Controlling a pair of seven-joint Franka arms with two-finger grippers.
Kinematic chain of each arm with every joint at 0, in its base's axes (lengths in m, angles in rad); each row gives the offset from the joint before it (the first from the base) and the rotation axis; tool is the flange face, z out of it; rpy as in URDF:
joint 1: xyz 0 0 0.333 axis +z
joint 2: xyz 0 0 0 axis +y
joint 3: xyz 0 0 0.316 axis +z
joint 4: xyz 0.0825 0 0 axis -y
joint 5: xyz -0.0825 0 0.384 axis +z
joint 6: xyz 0 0 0 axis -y
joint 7: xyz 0.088 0 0 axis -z
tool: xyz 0 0 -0.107 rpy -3.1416 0 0
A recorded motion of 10 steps. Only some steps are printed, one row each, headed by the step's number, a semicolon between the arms.
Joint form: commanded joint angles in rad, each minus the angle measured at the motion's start. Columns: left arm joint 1, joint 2, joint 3, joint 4, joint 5, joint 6, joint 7; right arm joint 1, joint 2, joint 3, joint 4, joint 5, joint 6, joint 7.
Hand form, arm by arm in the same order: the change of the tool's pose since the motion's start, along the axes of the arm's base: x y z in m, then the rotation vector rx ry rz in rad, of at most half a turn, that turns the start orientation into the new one. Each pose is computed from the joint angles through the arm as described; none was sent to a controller.
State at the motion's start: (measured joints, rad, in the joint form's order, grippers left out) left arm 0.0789 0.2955 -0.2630 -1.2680 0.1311 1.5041 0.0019; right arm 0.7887 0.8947 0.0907 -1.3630 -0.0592 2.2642 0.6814
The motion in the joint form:
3: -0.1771 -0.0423 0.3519 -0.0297 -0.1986 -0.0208 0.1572; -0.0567 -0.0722 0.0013 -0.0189 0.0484 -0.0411 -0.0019
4: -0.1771 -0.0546 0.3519 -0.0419 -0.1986 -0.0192 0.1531; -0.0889 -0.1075 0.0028 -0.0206 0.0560 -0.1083 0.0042
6: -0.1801 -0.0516 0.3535 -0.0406 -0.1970 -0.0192 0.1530; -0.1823 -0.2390 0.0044 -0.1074 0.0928 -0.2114 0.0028
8: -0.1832 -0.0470 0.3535 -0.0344 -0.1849 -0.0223 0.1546; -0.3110 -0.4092 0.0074 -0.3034 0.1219 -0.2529 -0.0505
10: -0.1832 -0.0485 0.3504 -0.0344 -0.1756 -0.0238 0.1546; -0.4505 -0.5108 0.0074 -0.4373 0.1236 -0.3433 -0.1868
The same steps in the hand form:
3: -0.0084 0.0543 0.0066 -0.1073 0.0276 0.0004; 0.0291 -0.0267 0.0411 0.0307 0.0179 -0.0805
4: -0.0117 0.0547 0.0086 -0.1082 0.0259 0.0047; 0.0421 -0.0453 0.0603 0.0093 0.0441 -0.1185
6: -0.0109 0.0538 0.0074 -0.1059 0.0276 0.0035; 0.0653 -0.1076 0.1074 -0.0138 0.1024 -0.2169
8: -0.0100 0.0531 0.0071 -0.0934 0.0290 -0.0010; 0.0727 -0.2008 0.1334 -0.0380 0.1628 -0.2925
10: -0.0106 0.0525 0.0079 -0.0849 0.0291 -0.0037; 0.0742 -0.2971 0.1346 -0.0859 0.2636 -0.2865

